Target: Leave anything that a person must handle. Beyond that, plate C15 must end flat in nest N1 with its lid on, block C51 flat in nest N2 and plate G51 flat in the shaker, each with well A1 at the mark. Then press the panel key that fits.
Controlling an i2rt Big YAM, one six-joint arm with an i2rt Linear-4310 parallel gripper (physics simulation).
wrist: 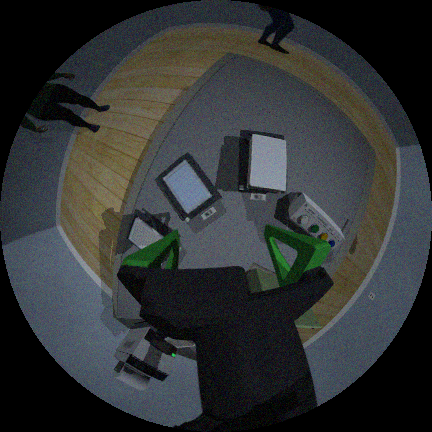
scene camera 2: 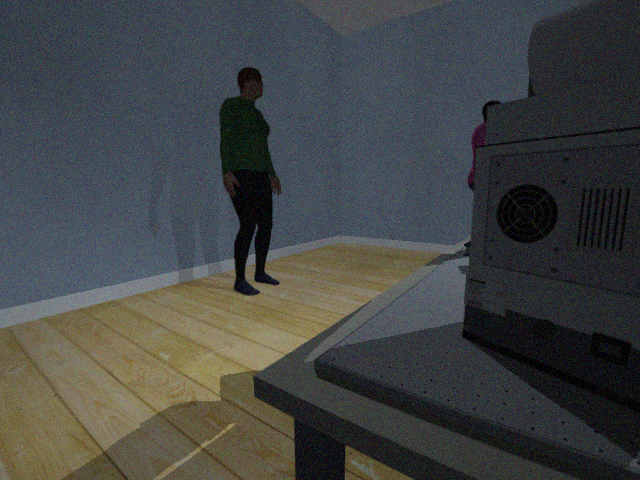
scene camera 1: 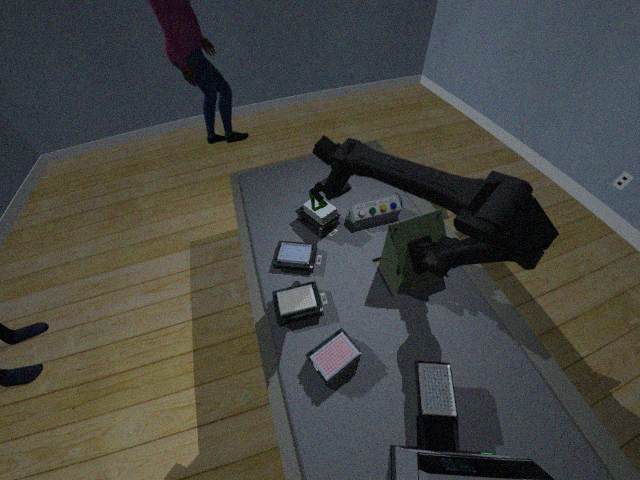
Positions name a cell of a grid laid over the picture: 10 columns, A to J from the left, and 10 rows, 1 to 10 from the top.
Labels:
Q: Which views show the gripper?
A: The wrist view and scene camera 1 only.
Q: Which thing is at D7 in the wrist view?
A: The gripper.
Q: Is the gripper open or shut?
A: Open.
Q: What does the gripper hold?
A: Nothing.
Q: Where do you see a blue-white plate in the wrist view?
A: At E5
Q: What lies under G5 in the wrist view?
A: A button box.

